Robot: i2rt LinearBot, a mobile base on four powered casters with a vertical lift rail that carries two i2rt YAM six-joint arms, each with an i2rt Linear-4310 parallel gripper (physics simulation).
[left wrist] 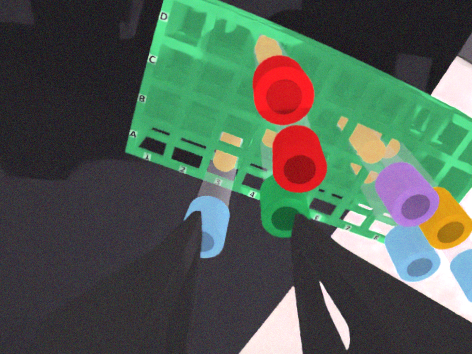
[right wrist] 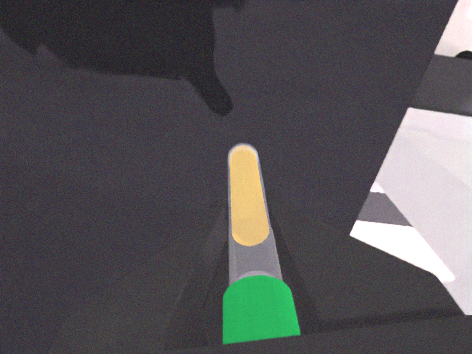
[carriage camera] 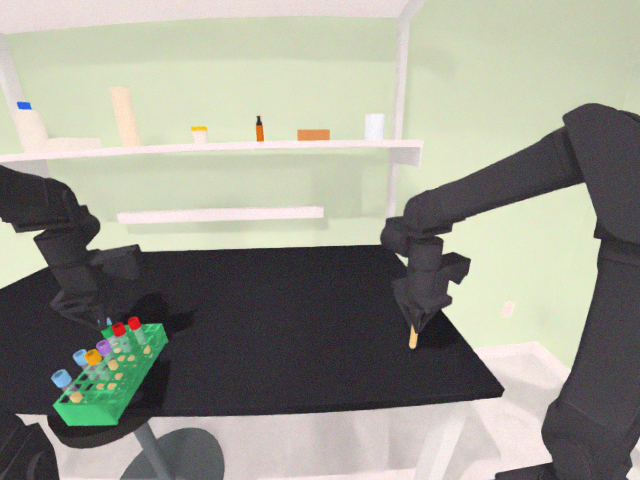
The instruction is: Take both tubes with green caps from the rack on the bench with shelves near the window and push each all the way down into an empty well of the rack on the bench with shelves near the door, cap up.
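Places are measured from the left arm's base along level axes (x ahead, y left, z up), in metres.
Where they show: left gripper, between the fingertips: (left wrist: 247, 225) (carriage camera: 105, 323); right gripper, between the fingertips: (right wrist: 248, 207) (carriage camera: 414, 329).
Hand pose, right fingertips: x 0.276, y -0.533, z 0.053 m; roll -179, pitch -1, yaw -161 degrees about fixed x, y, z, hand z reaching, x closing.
Each offset is from my right fingertips to the centre of the thing. "spot": to the spot under its first point. Level surfaces: height alone.
A green rack (carriage camera: 87, 414) (left wrist: 145, 116) stands at the front left of the bench {dz -0.077 m} (carriage camera: 289, 330). A green-capped tube {dx +0.010, dy +0.626, dz -0.016 m} (carriage camera: 107, 332) (left wrist: 281, 212) stands in it near row A, partly behind a red-capped tube in the left wrist view. My left gripper (left wrist: 247, 225) is open over that edge of the rack, with its fingertips by the green cap and a blue cap; nothing is between them. My right gripper (carriage camera: 417, 326) is shut on another green-capped tube {dx +0.000, dy +0.000, dz +0.006 m} (carriage camera: 413, 339) (right wrist: 250, 200), which hangs over the right part of the bench, its amber-filled end away from the gripper.
In the rack stand two red-capped tubes {dx +0.031, dy +0.583, dz -0.015 m} (left wrist: 283, 95) {dx +0.011, dy +0.605, dz -0.016 m} (left wrist: 299, 160), a purple-capped tube {dx -0.033, dy +0.603, dz -0.017 m} (carriage camera: 103, 347) (left wrist: 406, 194), an orange-capped tube {spot: dx -0.064, dy +0.598, dz +0.035 m} (carriage camera: 93, 356) and several blue-capped tubes. A round stool (carriage camera: 98, 438) is at the bench's front left. A shelf (carriage camera: 222, 146) with bottles and boxes runs behind.
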